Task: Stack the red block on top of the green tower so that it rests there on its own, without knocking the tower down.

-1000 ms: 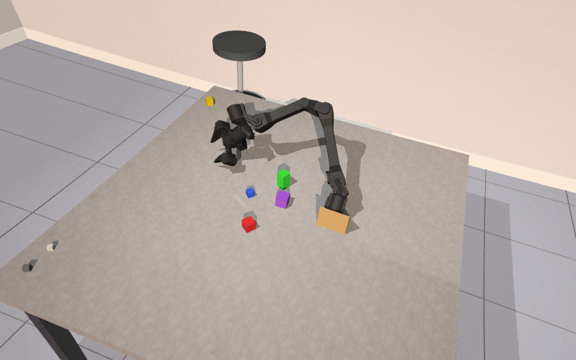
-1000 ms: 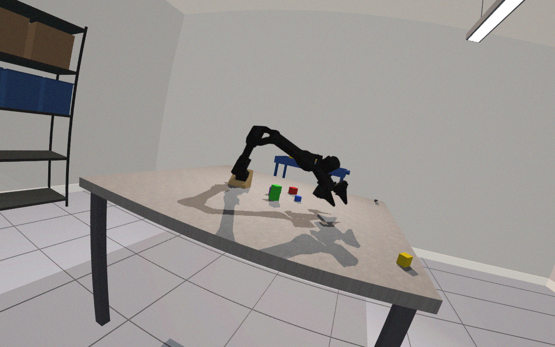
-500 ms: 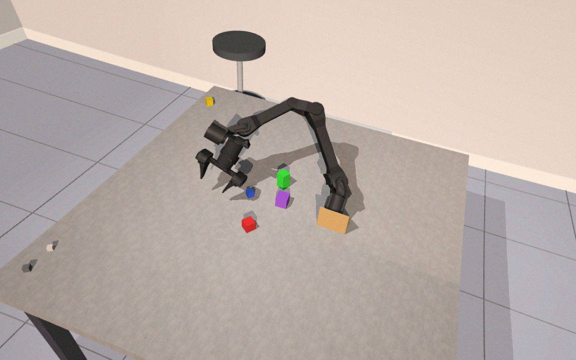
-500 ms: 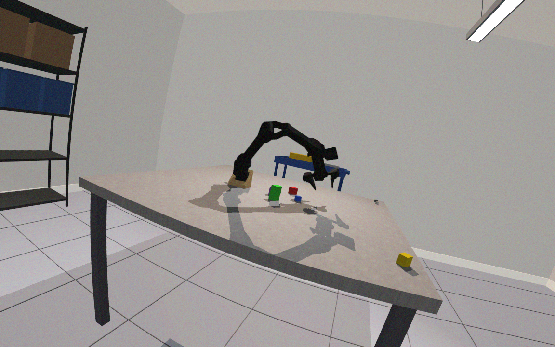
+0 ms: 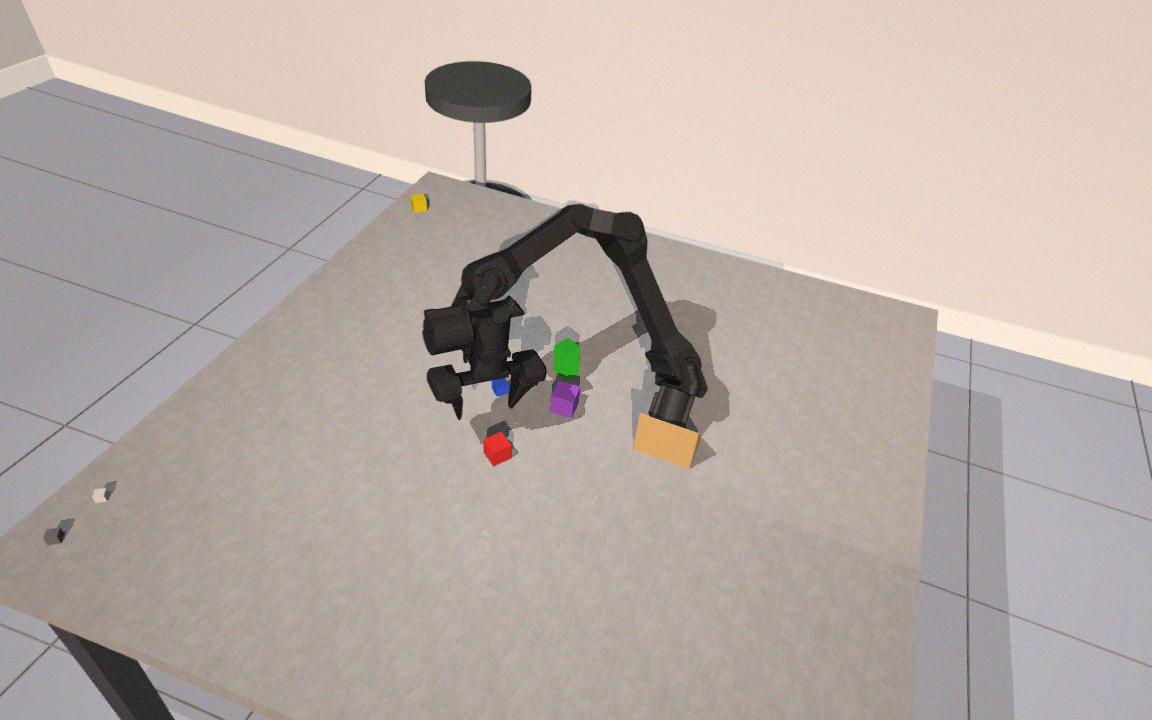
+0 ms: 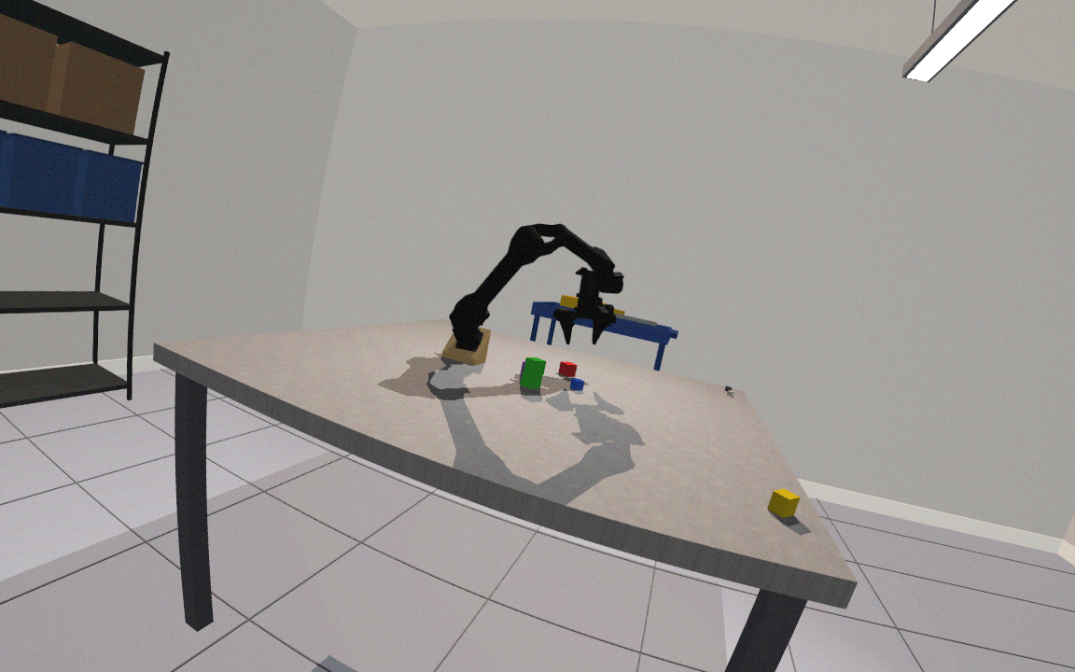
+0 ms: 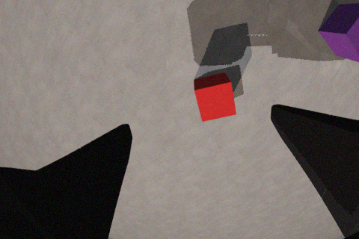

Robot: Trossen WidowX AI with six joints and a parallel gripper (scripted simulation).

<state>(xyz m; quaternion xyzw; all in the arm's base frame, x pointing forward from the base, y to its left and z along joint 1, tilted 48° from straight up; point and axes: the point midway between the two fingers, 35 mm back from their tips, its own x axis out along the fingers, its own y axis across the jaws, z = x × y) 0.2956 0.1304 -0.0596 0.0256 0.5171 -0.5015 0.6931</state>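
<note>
My gripper tip is now 80 mm above the red block and 20 mm past it. From my gripper tip the other things lie so: yellow block: 650 mm to the right, 460 mm ahead, 80 mm below; then small blue block: 150 mm to the right, 90 mm below, 30 mm ahead; then purple block: 150 mm to the right, 100 mm behind, 80 mm below.
</note>
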